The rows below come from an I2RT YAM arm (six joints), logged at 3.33 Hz.
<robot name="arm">
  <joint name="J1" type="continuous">
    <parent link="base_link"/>
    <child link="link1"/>
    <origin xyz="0 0 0.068" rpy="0 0 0"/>
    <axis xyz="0 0 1"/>
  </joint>
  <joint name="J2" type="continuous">
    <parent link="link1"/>
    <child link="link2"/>
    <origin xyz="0.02 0.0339 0.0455" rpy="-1.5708 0 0"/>
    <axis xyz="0 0 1"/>
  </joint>
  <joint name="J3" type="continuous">
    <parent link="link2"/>
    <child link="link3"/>
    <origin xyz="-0.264 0 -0.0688" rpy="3.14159 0 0"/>
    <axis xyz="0 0 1"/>
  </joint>
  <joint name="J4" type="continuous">
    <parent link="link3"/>
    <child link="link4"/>
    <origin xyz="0.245 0.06 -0.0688" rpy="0 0 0"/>
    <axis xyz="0 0 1"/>
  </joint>
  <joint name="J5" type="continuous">
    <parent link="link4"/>
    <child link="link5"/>
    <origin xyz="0.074 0.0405 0.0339" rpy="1.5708 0 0"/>
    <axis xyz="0 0 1"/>
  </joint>
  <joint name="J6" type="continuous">
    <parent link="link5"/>
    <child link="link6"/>
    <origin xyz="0.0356 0 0.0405" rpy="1.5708 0 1.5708"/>
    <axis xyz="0 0 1"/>
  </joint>
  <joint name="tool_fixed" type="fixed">
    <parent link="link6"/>
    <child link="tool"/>
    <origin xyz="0 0 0" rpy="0 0 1.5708"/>
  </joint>
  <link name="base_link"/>
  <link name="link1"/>
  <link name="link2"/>
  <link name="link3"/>
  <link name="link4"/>
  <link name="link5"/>
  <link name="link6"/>
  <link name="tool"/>
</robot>
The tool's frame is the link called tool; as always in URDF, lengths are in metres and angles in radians. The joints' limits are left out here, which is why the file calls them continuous.
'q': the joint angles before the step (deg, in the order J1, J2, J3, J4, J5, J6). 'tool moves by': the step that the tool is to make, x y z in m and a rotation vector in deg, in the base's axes. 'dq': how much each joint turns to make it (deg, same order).
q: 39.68 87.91 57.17 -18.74 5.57 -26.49
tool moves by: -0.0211 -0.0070 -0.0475 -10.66 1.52 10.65
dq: 1.56 1.26 -8.46 2.77 0.20 -11.60
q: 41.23 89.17 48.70 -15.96 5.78 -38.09
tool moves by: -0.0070 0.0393 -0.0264 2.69 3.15 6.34
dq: 5.63 7.92 1.70 5.71 -3.84 1.67
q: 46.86 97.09 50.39 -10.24 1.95 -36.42
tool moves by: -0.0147 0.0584 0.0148 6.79 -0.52 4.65
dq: 7.97 4.44 7.62 2.29 -1.22 4.95
